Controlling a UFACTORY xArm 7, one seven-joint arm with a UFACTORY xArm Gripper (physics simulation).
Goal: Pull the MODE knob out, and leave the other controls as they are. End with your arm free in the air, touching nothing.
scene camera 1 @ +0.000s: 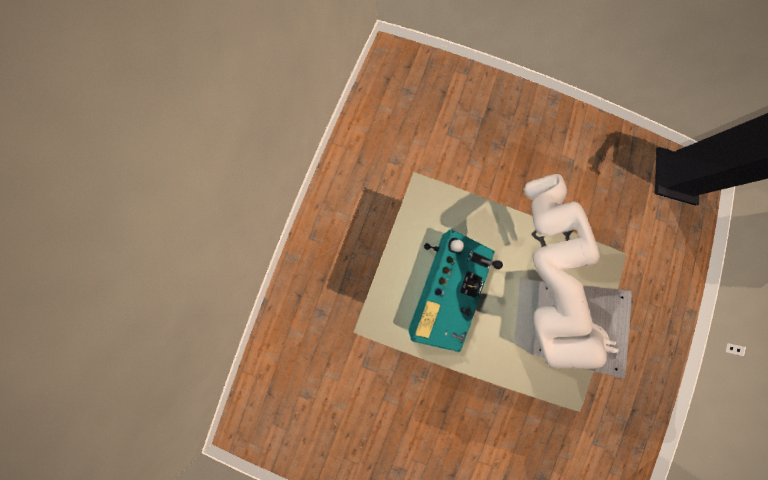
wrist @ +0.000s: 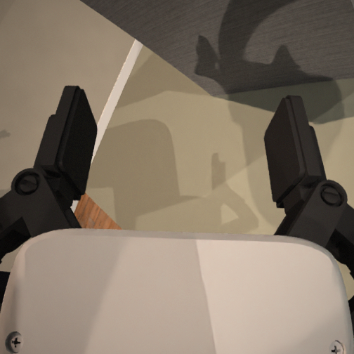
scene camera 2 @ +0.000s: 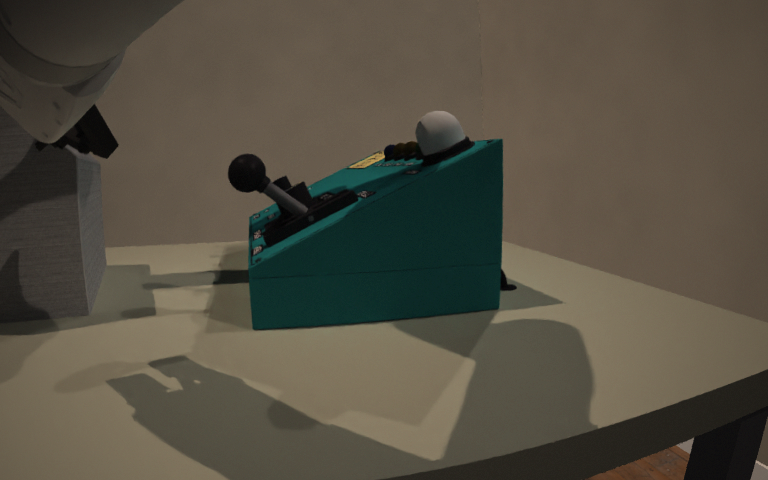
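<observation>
There is a ball-ended lever (scene camera 2: 246, 173) here, and I can see it.
</observation>
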